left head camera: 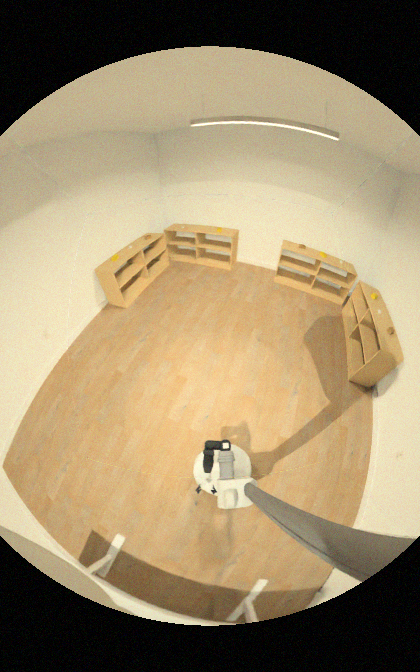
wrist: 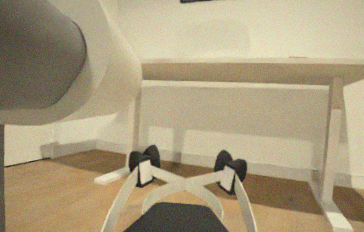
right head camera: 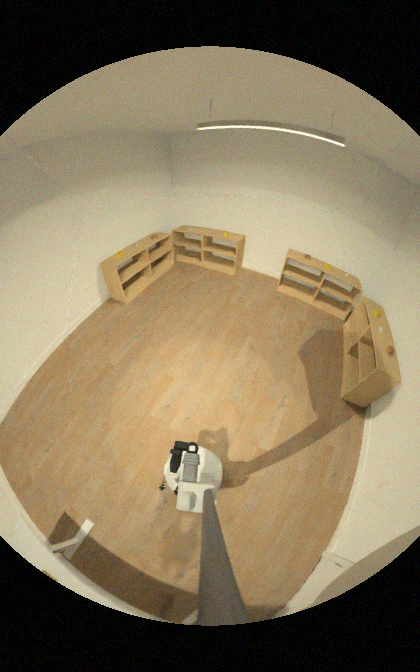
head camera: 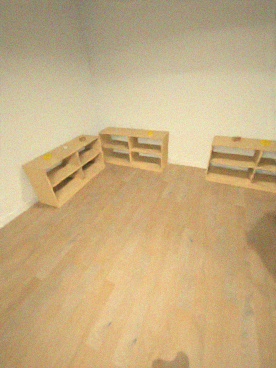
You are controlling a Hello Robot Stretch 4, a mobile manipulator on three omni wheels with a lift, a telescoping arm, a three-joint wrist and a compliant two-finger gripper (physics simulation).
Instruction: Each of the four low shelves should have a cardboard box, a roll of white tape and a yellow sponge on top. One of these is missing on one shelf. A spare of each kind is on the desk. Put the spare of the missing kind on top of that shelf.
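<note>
The left shelf bears a yellow sponge, white tape and a brown box. The back-left shelf bears tape and a sponge; no box shows on it. The back-right shelf bears a box, sponge and tape. The right shelf bears a sponge, tape and box. My gripper is open and empty, facing the desk.
A thin orange-brown edge shows on the desk top; the spares are otherwise hidden. White desk legs stand on the floor behind my base. My mast crosses the lower right head view.
</note>
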